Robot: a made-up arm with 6 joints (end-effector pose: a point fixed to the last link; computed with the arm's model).
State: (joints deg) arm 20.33 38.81 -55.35 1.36 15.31 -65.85
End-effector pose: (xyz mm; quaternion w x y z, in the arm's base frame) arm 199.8 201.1 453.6 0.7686 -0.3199 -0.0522 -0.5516
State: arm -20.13 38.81 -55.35 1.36 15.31 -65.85
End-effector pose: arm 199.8 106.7 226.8 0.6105 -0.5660 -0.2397 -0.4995
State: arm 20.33 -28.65 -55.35 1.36 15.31 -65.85
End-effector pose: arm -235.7 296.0 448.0 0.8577 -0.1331 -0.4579 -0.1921
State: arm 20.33 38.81 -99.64 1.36 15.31 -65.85
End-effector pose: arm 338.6 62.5 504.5 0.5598 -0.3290 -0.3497 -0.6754
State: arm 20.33 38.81 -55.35 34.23 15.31 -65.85
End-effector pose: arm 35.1 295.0 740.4 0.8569 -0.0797 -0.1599 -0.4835
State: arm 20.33 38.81 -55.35 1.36 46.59 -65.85
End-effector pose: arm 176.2 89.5 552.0 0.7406 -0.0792 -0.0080 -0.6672
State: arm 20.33 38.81 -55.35 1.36 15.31 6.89
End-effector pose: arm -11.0 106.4 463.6 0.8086 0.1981 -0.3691 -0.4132
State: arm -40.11 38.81 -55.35 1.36 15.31 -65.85
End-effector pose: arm 199.8 8.5 152.4 0.5031 -0.6633 -0.3227 -0.4503
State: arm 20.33 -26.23 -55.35 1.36 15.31 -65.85
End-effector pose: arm -220.1 300.5 453.1 0.8597 -0.1410 -0.4453 -0.2069
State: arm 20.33 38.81 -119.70 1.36 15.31 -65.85
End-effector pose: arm 373.2 5.6 570.2 0.4356 -0.3169 -0.4699 -0.6993
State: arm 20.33 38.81 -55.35 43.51 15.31 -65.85
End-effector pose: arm -33.6 295.6 810.7 0.8693 -0.0099 -0.1883 -0.4569
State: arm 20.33 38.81 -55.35 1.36 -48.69 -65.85
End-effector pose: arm 94.8 252.8 181.7 0.6508 -0.7212 -0.1273 -0.2003
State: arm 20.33 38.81 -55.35 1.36 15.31 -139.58
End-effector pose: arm 293.2 136.5 249.0 0.4230 -0.7171 0.2891 -0.4726
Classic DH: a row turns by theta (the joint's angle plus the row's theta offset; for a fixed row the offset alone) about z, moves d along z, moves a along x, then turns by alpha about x. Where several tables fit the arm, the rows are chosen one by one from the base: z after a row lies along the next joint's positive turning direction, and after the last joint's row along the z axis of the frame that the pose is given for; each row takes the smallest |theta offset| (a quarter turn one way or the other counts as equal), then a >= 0, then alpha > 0; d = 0 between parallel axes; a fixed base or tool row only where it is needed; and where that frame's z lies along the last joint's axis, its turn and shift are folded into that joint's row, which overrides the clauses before.
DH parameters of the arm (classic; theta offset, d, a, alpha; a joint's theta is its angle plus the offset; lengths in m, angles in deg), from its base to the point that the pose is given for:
base (fixed): -90 0.4683 0.1538 -90
joint 1: 12.08 -0.1056 -0.0015 -82.72
joint 2: 88.45 -0.1171 -0.0088 -78.02
joint 3: -82.55 -0.0834 -0.0579 90
joint 4: 87.22 -0.3962 0.2797 57.3
joint 5: 0 0.4106 0.0916 -57.3
joint 6: 2.78 -0.0614 0.0349 -90
tool (fixed): -90 0.1919 0 0

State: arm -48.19 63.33 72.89 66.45 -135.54 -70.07
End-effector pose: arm 99.4 310.9 654.9 0.7588 -0.6228 -0.0890 0.1686
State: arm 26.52 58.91 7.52 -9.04 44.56 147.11
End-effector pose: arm -187.6 304.7 406.1 0.0949 -0.6604 0.6025 0.4381
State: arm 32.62 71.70 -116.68 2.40 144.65 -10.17
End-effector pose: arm -30.3 -226.9 299.7 0.0430 -0.6431 0.6179 0.4502
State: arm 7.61 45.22 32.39 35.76 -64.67 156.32
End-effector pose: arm -115.5 220.0 566.8 0.0892 -0.9850 -0.0903 0.1168
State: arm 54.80 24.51 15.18 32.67 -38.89 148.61
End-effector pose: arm -240.5 100.7 735.6 0.3699 -0.9251 -0.0842 0.0153
